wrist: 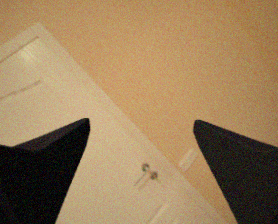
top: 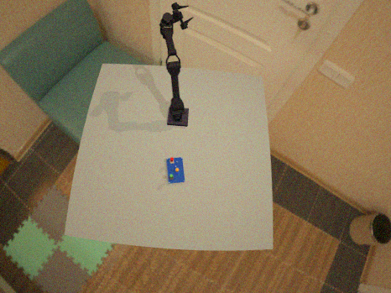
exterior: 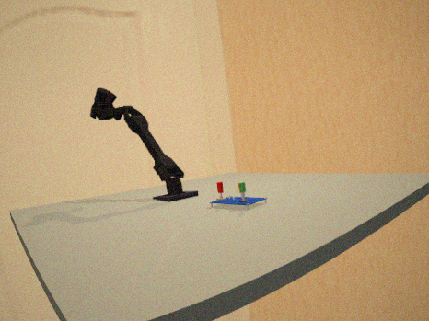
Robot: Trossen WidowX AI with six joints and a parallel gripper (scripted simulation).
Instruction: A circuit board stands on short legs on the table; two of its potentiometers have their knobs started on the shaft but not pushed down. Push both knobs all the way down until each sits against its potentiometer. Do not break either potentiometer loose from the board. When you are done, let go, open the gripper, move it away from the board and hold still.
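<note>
My gripper tip is 87 cm short of the red knob, 12 cm to the left of it and 40 cm above it. The rest, counted from my gripper tip: orange knob 94 cm ahead, 9 cm to the right, 40 cm below.
</note>
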